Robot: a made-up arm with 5 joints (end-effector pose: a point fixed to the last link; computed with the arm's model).
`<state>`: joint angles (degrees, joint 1 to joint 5).
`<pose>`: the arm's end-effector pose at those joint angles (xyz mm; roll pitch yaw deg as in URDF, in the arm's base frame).
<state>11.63 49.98 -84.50 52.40 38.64</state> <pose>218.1 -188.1 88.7 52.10 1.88 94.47</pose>
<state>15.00 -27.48 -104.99 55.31 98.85</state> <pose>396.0 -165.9 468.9 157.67 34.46 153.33</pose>
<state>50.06 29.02 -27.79 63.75 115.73</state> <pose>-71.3 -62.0 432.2 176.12 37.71 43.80</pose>
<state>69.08 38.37 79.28 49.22 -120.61</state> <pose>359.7 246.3 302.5 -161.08 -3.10 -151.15</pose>
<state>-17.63 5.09 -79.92 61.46 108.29</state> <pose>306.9 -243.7 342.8 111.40 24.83 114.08</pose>
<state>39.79 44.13 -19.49 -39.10 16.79</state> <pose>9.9 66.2 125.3 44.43 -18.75 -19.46</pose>
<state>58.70 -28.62 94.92 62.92 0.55</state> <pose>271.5 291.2 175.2 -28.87 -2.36 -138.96</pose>
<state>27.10 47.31 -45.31 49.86 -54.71</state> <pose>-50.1 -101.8 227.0 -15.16 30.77 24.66</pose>
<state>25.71 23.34 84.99 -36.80 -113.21</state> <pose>141.4 190.9 151.1 -127.76 -61.88 -91.63</pose>
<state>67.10 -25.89 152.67 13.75 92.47</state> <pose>203.2 37.7 10.5 50.03 -75.12 -118.04</pose>
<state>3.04 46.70 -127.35 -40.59 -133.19</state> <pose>303.3 172.0 117.4 80.72 -50.23 -85.33</pose>
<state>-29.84 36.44 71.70 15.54 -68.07</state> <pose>24.1 251.1 351.0 -35.53 33.78 -59.49</pose>
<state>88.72 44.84 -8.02 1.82 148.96</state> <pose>-59.7 213.2 326.1 146.03 5.75 -38.96</pose>
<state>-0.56 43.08 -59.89 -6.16 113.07</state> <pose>221.0 -1.9 13.2 77.43 -71.85 112.74</pose>
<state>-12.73 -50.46 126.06 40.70 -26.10</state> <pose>338.2 296.1 227.4 12.12 6.95 -122.41</pose>
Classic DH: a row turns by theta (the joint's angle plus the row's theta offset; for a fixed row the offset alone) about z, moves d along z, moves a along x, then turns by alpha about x. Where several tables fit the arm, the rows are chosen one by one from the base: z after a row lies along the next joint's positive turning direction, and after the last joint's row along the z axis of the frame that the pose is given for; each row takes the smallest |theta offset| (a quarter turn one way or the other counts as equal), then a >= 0, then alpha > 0; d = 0 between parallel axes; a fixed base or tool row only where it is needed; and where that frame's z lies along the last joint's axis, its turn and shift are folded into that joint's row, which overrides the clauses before.
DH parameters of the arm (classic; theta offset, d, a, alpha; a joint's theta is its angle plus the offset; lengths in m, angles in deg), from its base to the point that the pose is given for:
base (fixed): 19.53 0.3139 0.18 -122.26
joint 1: -79.28 0.0498 0.0228 -106.42
joint 2: -56.19 0.0651 -0.0621 90
joint 3: -88.17 -0.0351 0.0906 -86.27
joint 4: 64.73 -0.0519 -0.0819 -83.55
joint 5: -82.89 -0.1991 0.0009 -65.42
tool (fixed): -97 0.0405 0 0

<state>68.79 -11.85 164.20 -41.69 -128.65</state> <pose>73.1 13.7 136.5 21.49 -24.62 18.32</pose>
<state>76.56 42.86 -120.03 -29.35 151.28</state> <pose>75.5 9.2 42.2 -108.21 -74.90 -30.35</pose>
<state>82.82 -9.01 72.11 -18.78 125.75</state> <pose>17.1 196.1 266.4 28.08 0.90 -42.26</pose>
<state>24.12 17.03 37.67 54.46 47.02</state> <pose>2.2 182.1 445.3 75.96 67.08 -19.05</pose>
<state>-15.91 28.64 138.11 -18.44 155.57</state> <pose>249.5 302.8 246.2 135.64 -23.32 -90.04</pose>
